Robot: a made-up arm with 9 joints. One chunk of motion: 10 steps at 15 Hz.
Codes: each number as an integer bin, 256 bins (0 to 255) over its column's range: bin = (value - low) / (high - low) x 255, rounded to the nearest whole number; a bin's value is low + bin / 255 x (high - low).
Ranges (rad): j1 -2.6..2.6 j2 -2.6..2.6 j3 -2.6..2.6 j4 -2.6..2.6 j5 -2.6..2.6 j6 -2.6..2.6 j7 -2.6..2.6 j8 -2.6..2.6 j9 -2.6..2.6
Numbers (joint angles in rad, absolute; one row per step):
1: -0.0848 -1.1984 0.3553 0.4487 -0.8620 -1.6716 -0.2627 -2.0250 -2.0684
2: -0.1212 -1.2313 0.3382 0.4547 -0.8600 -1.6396 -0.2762 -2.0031 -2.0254
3: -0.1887 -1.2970 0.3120 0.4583 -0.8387 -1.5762 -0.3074 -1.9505 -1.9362
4: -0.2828 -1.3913 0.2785 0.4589 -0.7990 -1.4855 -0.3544 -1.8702 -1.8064
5: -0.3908 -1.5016 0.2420 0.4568 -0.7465 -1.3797 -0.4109 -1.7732 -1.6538
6: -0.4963 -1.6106 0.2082 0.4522 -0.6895 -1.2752 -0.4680 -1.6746 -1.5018
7: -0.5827 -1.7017 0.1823 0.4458 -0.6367 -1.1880 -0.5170 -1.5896 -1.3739
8: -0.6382 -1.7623 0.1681 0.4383 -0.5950 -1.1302 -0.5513 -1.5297 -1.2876
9: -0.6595 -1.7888 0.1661 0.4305 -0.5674 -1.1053 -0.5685 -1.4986 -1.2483
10: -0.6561 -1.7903 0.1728 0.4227 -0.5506 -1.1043 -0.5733 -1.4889 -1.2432
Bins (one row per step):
1: 123 69 145 150 85 46 115 28 26
2: 122 67 144 150 85 47 114 29 28
3: 118 64 143 150 86 50 112 32 33
4: 114 59 141 150 88 55 110 36 39
5: 108 54 139 150 91 60 107 41 46
6: 103 49 138 150 94 65 105 45 54
7: 99 44 136 149 96 69 102 50 60
8: 96 41 136 149 98 72 100 52 64
9: 95 40 136 149 100 73 100 54 66
10: 95 40 136 148 100 73 99 54 67

